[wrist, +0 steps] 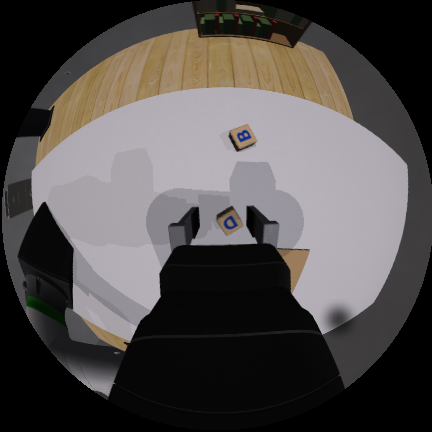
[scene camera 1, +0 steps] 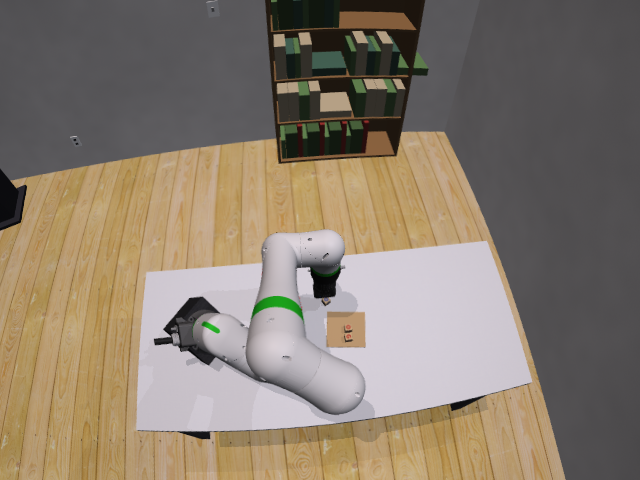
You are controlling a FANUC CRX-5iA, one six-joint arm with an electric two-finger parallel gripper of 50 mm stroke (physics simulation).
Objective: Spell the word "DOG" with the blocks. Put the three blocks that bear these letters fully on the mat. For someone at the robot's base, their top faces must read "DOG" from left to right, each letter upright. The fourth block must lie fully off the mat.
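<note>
The D block [wrist: 230, 221] [scene camera 1: 325, 301] lies on the table off the mat, turned at an angle, its blue D facing up. My gripper [wrist: 222, 215] [scene camera 1: 324, 296] is open and empty above it, with one finger to either side in the wrist view. The B block [wrist: 243, 137] lies farther back on the table, off the mat; the arm hides it in the scene view. On the brown mat [scene camera 1: 334, 319] [wrist: 298, 261] sit the O block [scene camera 1: 347, 328] and the G block [scene camera 1: 348, 337], with red letters up, close together in a row; the gripper body hides them in the wrist view.
The white table [scene camera 1: 429, 310] [wrist: 340, 175] carries the arm's base at its left end in the scene view. The arm [scene camera 1: 276, 330] reaches across the table left of the mat. A bookshelf [scene camera 1: 336, 158] stands on the floor behind the table.
</note>
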